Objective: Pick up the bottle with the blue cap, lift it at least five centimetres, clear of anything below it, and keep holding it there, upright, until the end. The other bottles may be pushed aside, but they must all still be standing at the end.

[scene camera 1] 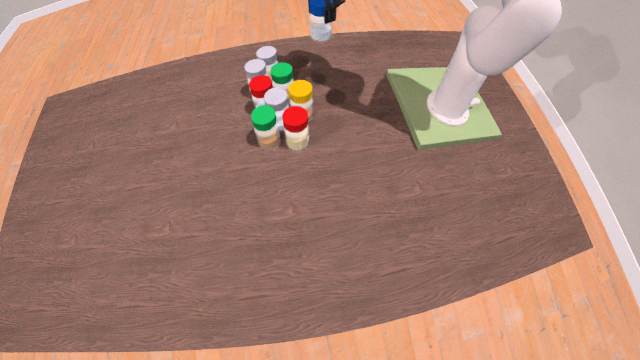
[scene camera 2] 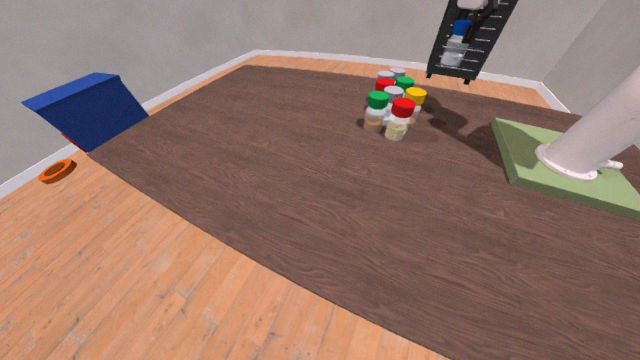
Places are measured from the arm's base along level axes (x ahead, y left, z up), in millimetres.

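Pixels of known places: gripper, fingertip midpoint: point(scene camera 1: 322, 16) point(scene camera 2: 459, 40); arm's base at its link origin: point(scene camera 1: 447, 108) point(scene camera 2: 562, 162).
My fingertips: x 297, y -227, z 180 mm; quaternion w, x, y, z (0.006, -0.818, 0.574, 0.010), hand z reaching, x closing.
Note:
For each thing: its middle in the pictures, then the offset to it from my fingertips. Level surfaces: height alone.
- bottle with the blue cap, body centre: point(scene camera 1: 321, 19) point(scene camera 2: 457, 44) dx +3, dy +1, dz -8 mm
- yellow cap at the middle of its body: point(scene camera 1: 300, 91) point(scene camera 2: 414, 95) dx +92, dy +135, dz -113 mm
- dark table at its surface level: dz -205 mm
The bottle with the blue cap point(scene camera 1: 320, 21) point(scene camera 2: 455, 45) hangs upright or nearly so in the air, well above the table top, behind and to the right of the other bottles. My gripper point(scene camera 1: 322, 9) point(scene camera 2: 464, 31) is shut on this bottle near its cap; in scene camera 1 the top of the gripper is cut off. The other bottles stand upright in a close group: green caps point(scene camera 1: 263, 118) point(scene camera 2: 378, 100), red caps point(scene camera 1: 295, 119) point(scene camera 2: 403, 108), a yellow cap point(scene camera 1: 300, 91) point(scene camera 2: 416, 95) and grey caps point(scene camera 1: 276, 99) point(scene camera 2: 393, 93).
The arm's base stands on a green plate point(scene camera 1: 411, 120) point(scene camera 2: 507, 155) at the right of the dark table point(scene camera 1: 300, 225) point(scene camera 2: 300, 175). A black rack point(scene camera 2: 434, 54) stands behind the table. A blue box point(scene camera 2: 95, 120) and an orange ring point(scene camera 2: 46, 175) are at the left.

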